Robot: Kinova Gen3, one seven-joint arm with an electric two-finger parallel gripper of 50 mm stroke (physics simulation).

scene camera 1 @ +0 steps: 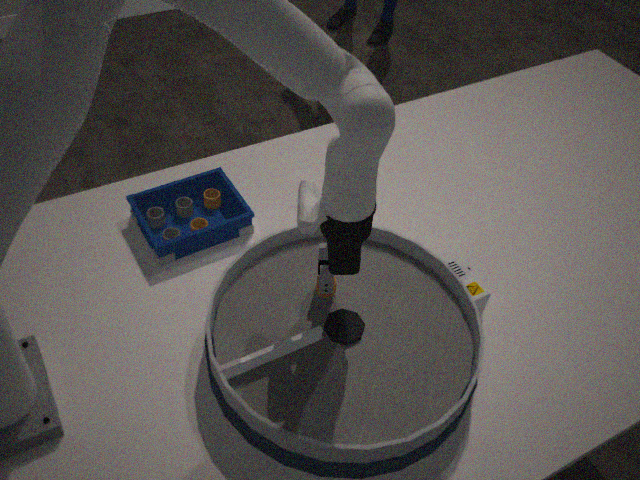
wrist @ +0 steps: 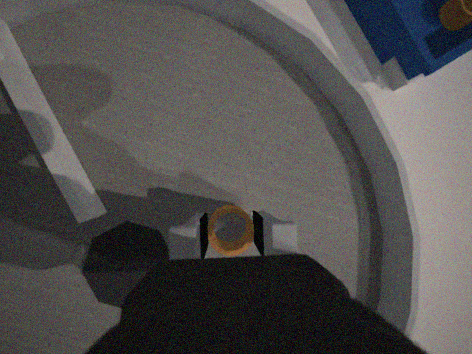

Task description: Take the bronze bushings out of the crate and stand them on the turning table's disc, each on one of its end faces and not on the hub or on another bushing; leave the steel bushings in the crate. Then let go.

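Where they show: gripper, between the fingertips: [scene camera 1: 325,282] [wrist: 230,227]; arm's base, origin of its link: [scene camera 1: 1,398].
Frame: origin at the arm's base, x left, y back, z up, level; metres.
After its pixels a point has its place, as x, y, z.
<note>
My gripper [scene camera 1: 326,285] @[-0.058, -0.490, 0.041] [wrist: 230,227] @[-0.058, -0.490, 0.041] is shut on a bronze bushing [scene camera 1: 325,295] @[-0.072, -0.483, 0.027] [wrist: 230,251] @[-0.066, -0.503, 0.045], held upright over the turning table's disc [scene camera 1: 408,330] @[-0.188, -0.566, 0.020] [wrist: 225,125] @[-0.022, -0.424, 0.020], beside the hub [scene camera 1: 343,327] @[-0.140, -0.475, 0.028] [wrist: 125,260] @[-0.136, -0.473, 0.028]. I cannot tell whether its lower face touches the disc. In the blue crate [scene camera 1: 209,243] @[0.163, -0.381, -0.023] [wrist: 377,30] @[0.163, -0.409, -0.015] are a bronze bushing [scene camera 1: 211,198] @[0.251, -0.426, -0.002] at the back right and another bronze bushing [scene camera 1: 199,223] @[0.211, -0.383, -0.015] nearer the front. One bronze bushing [wrist: 455,15] @[0.247, -0.434, -0.012] shows at the wrist view's corner. Three steel bushings [scene camera 1: 155,217] @[0.249, -0.314, -0.002] [scene camera 1: 184,207] @[0.251, -0.371, -0.003] [scene camera 1: 171,234] @[0.211, -0.328, -0.018] are in the crate's left and middle.
A raised rim [scene camera 1: 473,330] @[-0.238, -0.656, 0.023] [wrist: 395,190] @[0.060, -0.530, 0.041] surrounds the disc. A pale bar [scene camera 1: 273,353] @[-0.137, -0.354, 0.039] [wrist: 52,130] @[-0.130, -0.370, 0.036] runs from near the hub to the rim at the left in the scene view. A box with a yellow warning label [scene camera 1: 474,288] @[-0.174, -0.712, 0.025] sits outside the rim at the right.
</note>
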